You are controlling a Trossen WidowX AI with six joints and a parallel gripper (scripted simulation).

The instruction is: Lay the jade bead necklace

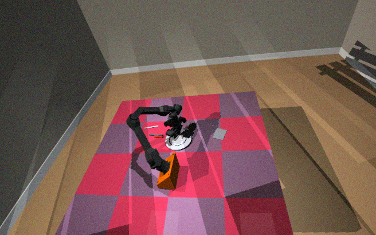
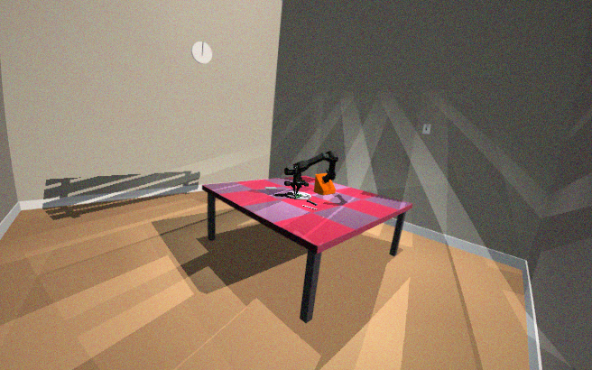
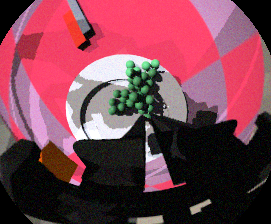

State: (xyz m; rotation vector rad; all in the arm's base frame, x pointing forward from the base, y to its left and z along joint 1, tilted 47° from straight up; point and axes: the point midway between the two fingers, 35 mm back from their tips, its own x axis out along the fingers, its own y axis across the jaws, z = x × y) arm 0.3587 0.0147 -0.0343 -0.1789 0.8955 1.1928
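Now: the round white bead board 4 cm behind my gripper tip and 1 cm below it. The rest, counted from my gripper tip: red-handled tool 1 cm ahead, 18 cm to the left, 1 cm below; flat grey pad 1 cm behind, 31 cm to the right, 2 cm below; thin white rod 11 cm ahead, 24 cm to the left, 2 cm below.
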